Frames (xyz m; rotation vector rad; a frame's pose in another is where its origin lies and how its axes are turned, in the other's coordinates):
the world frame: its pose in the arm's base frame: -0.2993 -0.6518 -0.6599 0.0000 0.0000 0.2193
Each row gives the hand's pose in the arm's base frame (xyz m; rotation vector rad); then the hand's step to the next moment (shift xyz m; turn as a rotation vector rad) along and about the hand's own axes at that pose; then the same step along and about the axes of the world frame.
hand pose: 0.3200 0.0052 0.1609 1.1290 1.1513 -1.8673
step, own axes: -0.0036 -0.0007 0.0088 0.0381 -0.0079 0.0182
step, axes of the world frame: -0.0036 -0.0068 0.0056 -0.0312 -0.0105 -0.0275
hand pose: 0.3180 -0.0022 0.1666 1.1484 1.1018 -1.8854
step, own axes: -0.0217 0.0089 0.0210 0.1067 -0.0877 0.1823
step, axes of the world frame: 0.0040 -0.0217 0.0224 -0.2068 -0.0951 -0.0223
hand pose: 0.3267 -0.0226 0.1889 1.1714 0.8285 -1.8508
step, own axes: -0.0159 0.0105 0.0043 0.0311 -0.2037 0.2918
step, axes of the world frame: 0.0104 -0.0069 0.0150 -0.3327 -0.0823 0.1007
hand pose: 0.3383 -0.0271 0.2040 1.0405 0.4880 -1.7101
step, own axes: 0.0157 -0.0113 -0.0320 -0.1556 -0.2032 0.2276
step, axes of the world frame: 0.0054 0.0184 -0.0321 -0.2565 0.0553 0.2201
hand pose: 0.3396 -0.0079 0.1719 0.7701 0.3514 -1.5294
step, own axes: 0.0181 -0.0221 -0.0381 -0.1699 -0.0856 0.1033
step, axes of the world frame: -0.0075 0.0155 -0.0444 -0.0991 0.0974 0.1660
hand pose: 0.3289 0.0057 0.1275 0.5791 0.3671 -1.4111
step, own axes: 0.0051 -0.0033 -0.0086 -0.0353 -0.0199 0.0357
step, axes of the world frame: -0.0015 0.0010 -0.0104 -0.0258 0.0128 0.0457
